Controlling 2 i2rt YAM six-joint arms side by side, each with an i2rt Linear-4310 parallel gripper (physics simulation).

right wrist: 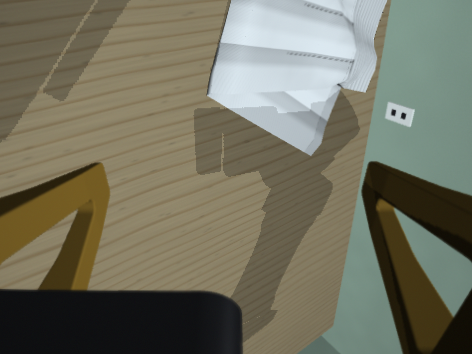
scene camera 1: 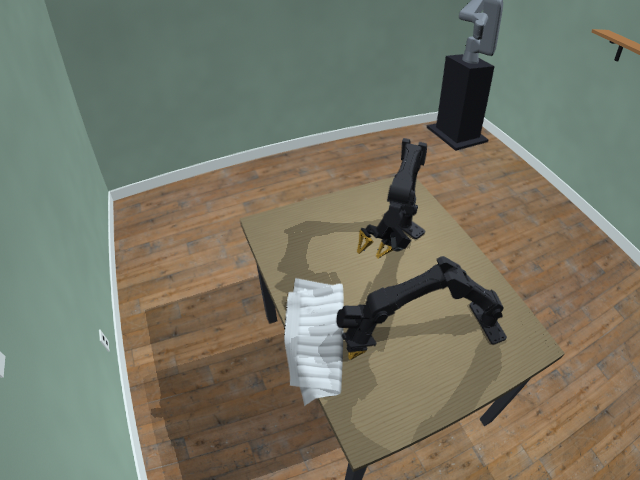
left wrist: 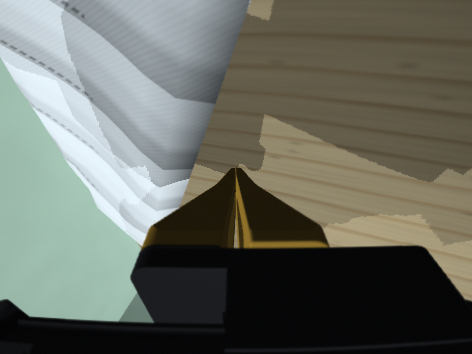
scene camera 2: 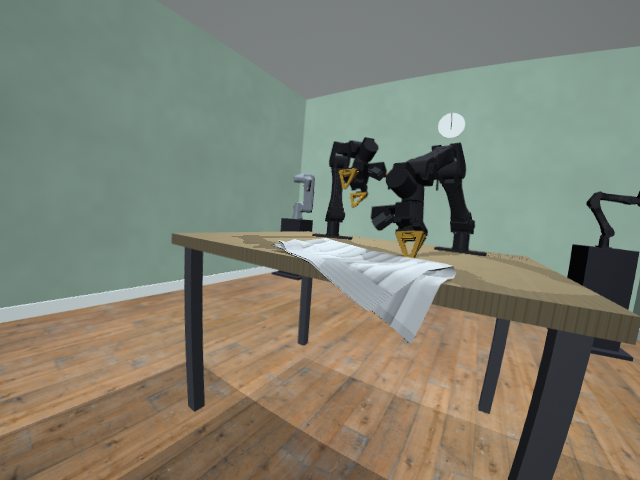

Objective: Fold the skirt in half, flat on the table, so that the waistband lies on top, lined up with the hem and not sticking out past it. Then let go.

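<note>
The white pleated skirt (scene camera 1: pixel 317 330) (scene camera 2: pixel 382 266) (left wrist: pixel 150 60) (right wrist: pixel 285 30) lies along the table edge, partly hanging over it. Its ribbed waistband (scene camera 1: pixel 292 341) (scene camera 2: pixel 356 289) (right wrist: pixel 367 50) runs along the overhanging side. A corner of a layer hangs lowest in scene camera 2, and another layer shows beyond the waistband's end in the right wrist view. My left gripper (scene camera 1: pixel 353 357) (scene camera 2: pixel 410 255) (left wrist: pixel 235 177) is shut with no cloth visible between its tips, low beside the skirt's inner edge. My right gripper (scene camera 1: pixel 370 254) (scene camera 2: pixel 349 197) (right wrist: pixel 235 176) is open, above the table and apart from the skirt.
The wooden table (scene camera 1: pixel 413 372) (scene camera 2: pixel 232 253) (left wrist: pixel 400 150) (right wrist: pixel 150 225) carries both arms' bases. Its edge runs beneath the skirt. A black pedestal (scene camera 1: pixel 461 98) bearing a grey arm (scene camera 1: pixel 480 31) stands beyond the table. Arm shadows fall across the skirt and table.
</note>
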